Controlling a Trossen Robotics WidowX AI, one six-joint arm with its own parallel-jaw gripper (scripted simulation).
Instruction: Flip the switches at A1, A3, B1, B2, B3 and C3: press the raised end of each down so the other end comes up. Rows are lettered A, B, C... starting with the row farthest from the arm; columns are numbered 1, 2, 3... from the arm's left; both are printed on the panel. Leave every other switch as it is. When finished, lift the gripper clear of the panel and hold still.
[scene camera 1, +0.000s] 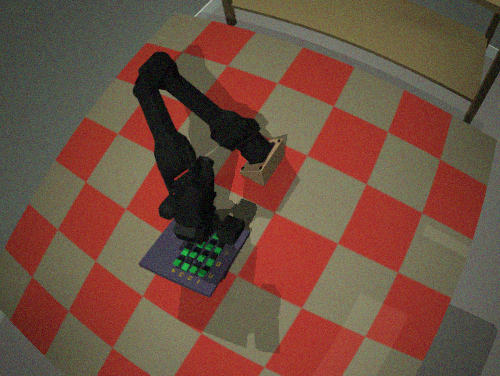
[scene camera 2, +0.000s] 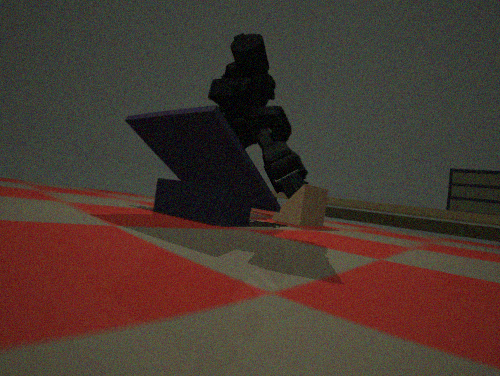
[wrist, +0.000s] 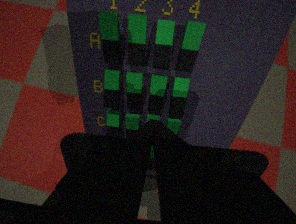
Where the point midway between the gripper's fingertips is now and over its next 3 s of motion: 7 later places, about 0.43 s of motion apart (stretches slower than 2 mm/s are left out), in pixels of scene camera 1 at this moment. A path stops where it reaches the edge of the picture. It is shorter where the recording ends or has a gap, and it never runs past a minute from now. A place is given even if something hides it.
My gripper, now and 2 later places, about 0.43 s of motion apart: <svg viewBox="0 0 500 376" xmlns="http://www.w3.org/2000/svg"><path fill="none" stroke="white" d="M200 243L202 229L202 226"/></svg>
